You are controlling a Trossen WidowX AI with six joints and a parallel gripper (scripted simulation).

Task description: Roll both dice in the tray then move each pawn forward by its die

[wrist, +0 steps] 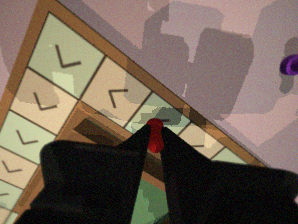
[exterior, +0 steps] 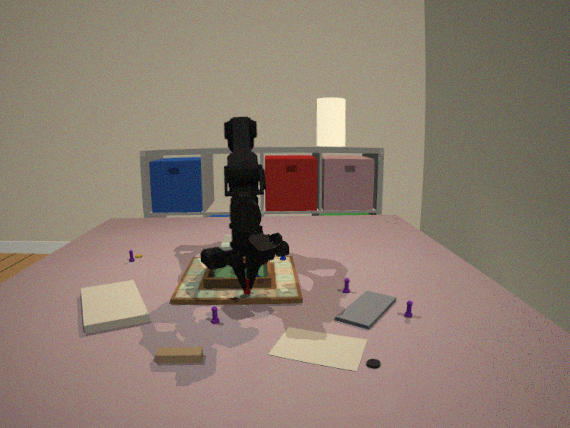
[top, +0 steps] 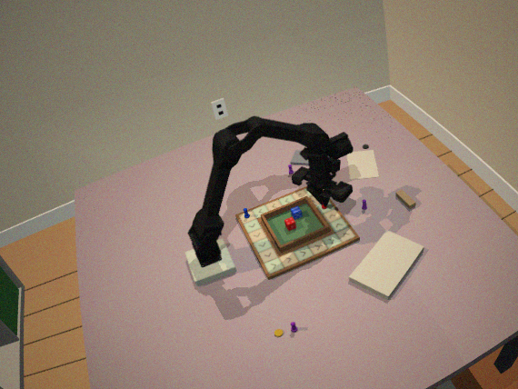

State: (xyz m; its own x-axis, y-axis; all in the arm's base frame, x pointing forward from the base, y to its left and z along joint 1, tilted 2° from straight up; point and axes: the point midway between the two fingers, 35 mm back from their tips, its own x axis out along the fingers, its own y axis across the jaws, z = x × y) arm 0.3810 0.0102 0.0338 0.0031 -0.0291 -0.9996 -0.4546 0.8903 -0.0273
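Now: the blue pawn 220 mm behind my gripper tip, 100 mm to the left of it and 10 mm above it. From my gripper tip the other things lie so: blue die: 90 mm behind, 10 mm to the left; green tray: 110 mm behind, 20 mm to the right, 20 mm below; red pawn: 10 mm above.
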